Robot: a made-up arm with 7 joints. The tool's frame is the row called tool.
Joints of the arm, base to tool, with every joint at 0 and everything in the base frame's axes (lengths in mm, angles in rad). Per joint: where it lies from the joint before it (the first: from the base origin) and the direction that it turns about. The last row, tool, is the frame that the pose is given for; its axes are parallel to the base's.
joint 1: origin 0 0 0 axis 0 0.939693 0.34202
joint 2: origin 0 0 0 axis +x
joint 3: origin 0 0 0 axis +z
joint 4: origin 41.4 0 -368.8 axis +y
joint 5: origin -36 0 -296.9 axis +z
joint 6: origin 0 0 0 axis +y
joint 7: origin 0 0 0 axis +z
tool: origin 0 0 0
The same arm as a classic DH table. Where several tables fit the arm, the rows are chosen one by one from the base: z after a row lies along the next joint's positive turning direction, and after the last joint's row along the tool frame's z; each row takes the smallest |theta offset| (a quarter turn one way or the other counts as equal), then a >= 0, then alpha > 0; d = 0 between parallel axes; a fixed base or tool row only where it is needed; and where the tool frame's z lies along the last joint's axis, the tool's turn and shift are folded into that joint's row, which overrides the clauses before.
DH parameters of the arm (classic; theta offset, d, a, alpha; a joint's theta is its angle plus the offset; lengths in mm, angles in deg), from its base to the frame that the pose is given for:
base (fixed): 0 0 0 -70
joint 1: 90 0 0 90
joint 2: 70 0 0 -90
joint 3: -90 -368.8 41.4 -90
joint 4: 0 0 -36 90
joint 5: 0 -296.9 0 -90
joint 6: 0 0 0 90
joint 7: 0 0 0 0

